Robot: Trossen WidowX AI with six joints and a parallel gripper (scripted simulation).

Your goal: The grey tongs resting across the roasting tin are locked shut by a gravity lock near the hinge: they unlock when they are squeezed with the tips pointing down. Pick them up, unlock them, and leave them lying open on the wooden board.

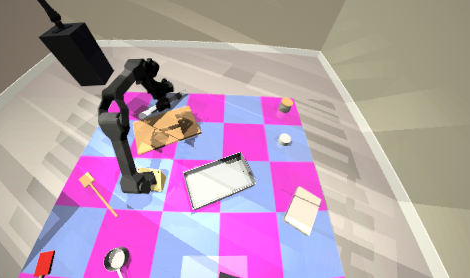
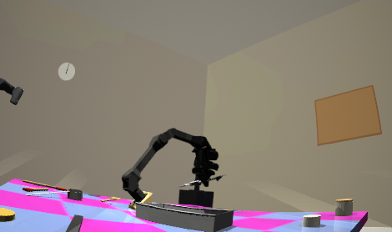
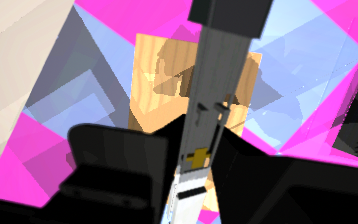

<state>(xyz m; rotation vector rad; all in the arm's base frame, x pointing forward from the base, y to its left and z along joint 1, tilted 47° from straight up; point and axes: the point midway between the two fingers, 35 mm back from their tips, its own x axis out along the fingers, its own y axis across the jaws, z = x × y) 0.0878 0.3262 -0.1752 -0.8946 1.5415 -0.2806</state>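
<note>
My gripper tip is 6 cm past the wooden board, 3 cm to the left of it and 15 cm above it. From my gripper tip the other things lie so: yellow lock piece (2 cm behind, 1 cm to the right, 3 cm above); roasting tin (25 cm ahead, 37 cm to the right, 12 cm below); cream block (63 cm ahead, 54 cm to the right, 14 cm below).
</note>
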